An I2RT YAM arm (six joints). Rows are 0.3 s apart.
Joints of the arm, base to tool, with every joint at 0 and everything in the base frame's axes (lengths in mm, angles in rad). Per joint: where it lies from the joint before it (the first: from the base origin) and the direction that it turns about. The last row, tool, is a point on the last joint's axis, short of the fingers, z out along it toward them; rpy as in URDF.
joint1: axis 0 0 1 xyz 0 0 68
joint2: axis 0 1 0 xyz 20 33.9 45.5
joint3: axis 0 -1 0 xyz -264 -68.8 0
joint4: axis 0 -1 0 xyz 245 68.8 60
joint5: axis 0 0 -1 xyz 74 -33.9 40.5
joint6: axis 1 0 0 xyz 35.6 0 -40.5
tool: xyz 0 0 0 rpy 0 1.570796 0
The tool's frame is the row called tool.
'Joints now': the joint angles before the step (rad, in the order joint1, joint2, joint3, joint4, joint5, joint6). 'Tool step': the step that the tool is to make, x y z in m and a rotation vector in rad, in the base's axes. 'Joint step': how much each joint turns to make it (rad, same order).
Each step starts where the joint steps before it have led.
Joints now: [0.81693, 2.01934, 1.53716, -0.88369, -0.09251, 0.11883]
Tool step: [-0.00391, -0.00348, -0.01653, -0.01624, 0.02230, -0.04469]
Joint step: [0.00152, 0.00647, -0.05649, 0.04007, 0.00382, 0.04653]
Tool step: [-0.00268, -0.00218, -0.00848, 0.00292, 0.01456, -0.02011]
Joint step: [0.00040, 0.00002, -0.03507, 0.02937, -0.00877, 0.02253]
